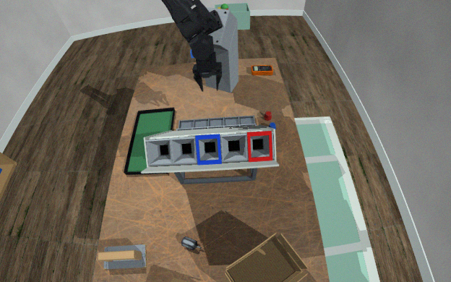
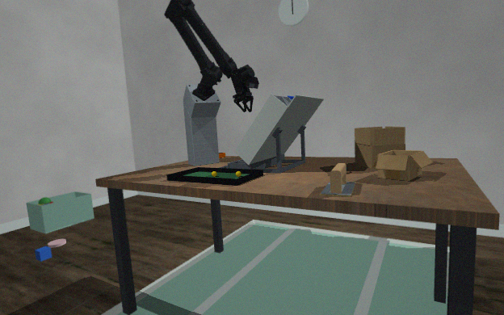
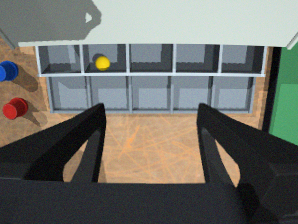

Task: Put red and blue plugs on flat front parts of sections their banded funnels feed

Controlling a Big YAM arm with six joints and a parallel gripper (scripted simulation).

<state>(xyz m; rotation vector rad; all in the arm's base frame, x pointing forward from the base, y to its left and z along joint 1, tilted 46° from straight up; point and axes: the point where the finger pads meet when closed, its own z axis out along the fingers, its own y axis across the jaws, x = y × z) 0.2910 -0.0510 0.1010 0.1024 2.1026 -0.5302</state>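
Now: hand 10 mm short of the red plug, 270 mm to the right of it and 280 mm above it. Round my hand: blue plug 80 mm ahead, 260 mm to the left, 280 mm below; then cover 130 mm ahead, 40 mm to the right, 90 mm below; then green marble tray 100 mm behind, 310 mm to the right, 290 mm below.
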